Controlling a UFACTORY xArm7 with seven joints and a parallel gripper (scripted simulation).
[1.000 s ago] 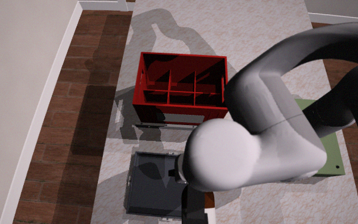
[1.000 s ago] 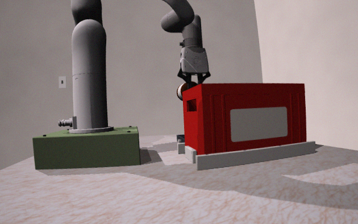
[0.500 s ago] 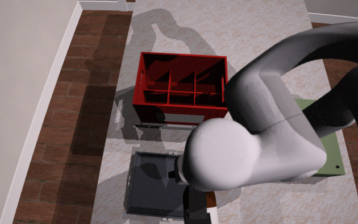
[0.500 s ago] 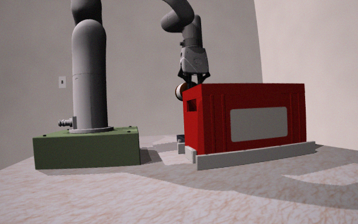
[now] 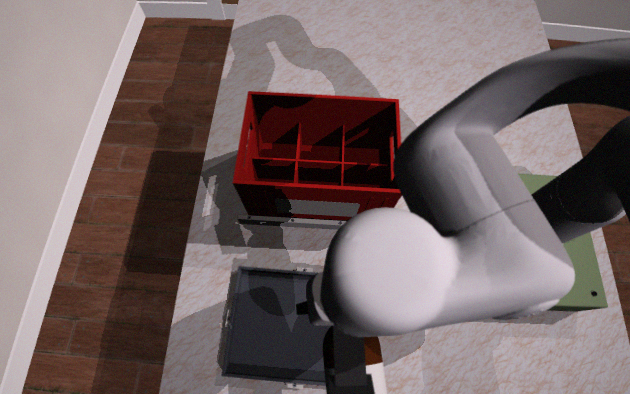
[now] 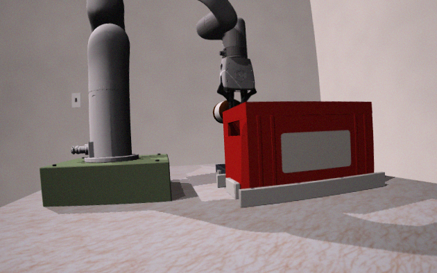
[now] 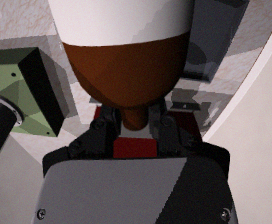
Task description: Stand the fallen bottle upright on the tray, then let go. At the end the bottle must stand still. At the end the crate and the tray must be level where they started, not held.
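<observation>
Right now the brown bottle is 60 mm to the left of my hand. Also, from my hand: red crate: 10 mm behind, 280 mm to the right, 120 mm below; dark grey tray: 70 mm ahead, 190 mm below.
</observation>
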